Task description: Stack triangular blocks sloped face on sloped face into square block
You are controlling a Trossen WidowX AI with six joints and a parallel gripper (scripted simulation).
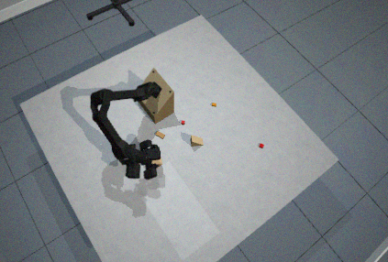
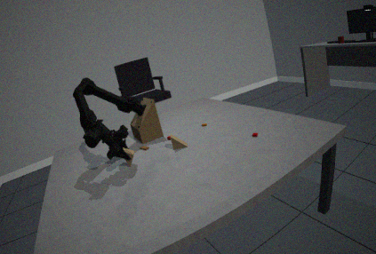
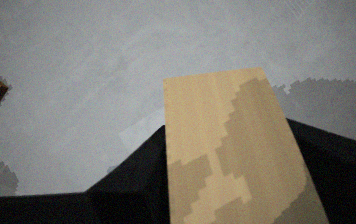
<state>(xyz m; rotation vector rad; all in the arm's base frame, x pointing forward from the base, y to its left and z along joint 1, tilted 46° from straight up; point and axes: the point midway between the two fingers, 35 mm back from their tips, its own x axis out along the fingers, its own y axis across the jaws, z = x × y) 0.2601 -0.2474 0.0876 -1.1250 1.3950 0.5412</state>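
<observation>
Right now my gripper tip is 10 mm below the triangular wooden block. Round my gripper tip: orange bit: 70 mm behind, 470 mm to the left, 30 mm below; tan piece: 120 mm behind, 120 mm to the left, 40 mm below.
</observation>
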